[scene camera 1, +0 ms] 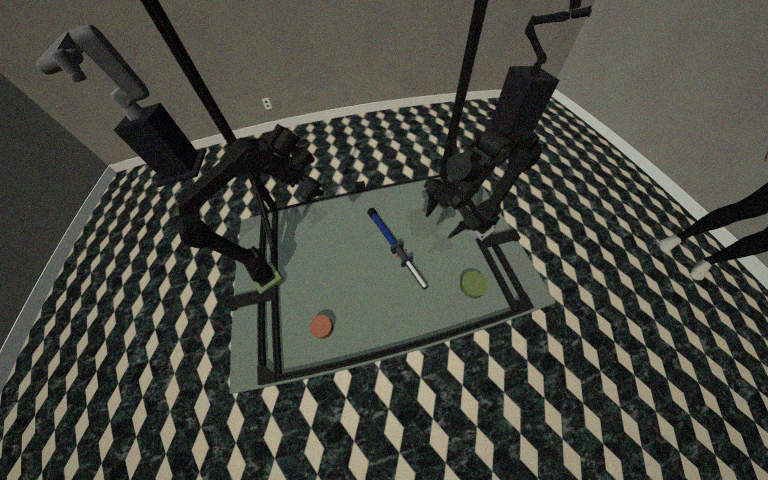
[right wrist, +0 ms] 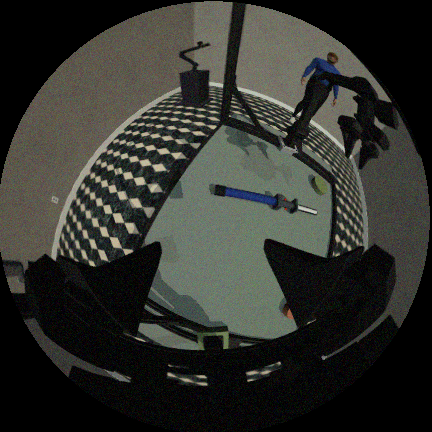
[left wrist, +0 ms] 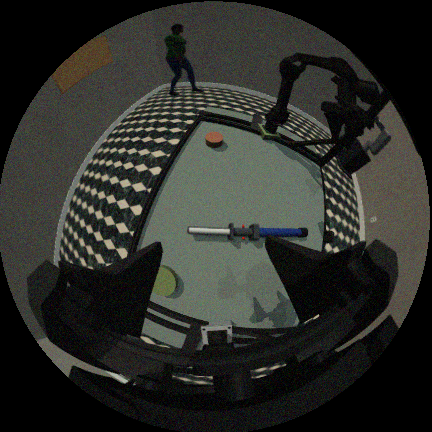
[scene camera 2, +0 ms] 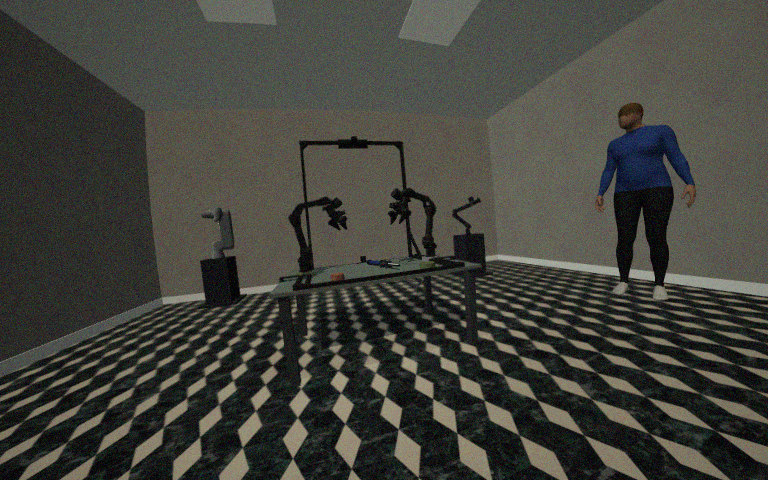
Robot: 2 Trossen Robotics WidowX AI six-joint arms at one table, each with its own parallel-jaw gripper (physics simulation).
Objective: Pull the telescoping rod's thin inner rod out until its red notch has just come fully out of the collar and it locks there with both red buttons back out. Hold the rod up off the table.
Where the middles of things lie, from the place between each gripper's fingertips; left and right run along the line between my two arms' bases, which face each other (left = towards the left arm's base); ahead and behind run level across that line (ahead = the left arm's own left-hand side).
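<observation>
Telescoping rod (scene camera 1: 396,247): 240 mm to the left of my right hand, 140 mm ahead of it, 270 mm below it. My left gripper: 13 cm past the telescoping rod, 8 cm to the left of it, 27 cm above it. By its middle, the telescoping rod is nearer to my left gripper than to my right hand.
</observation>
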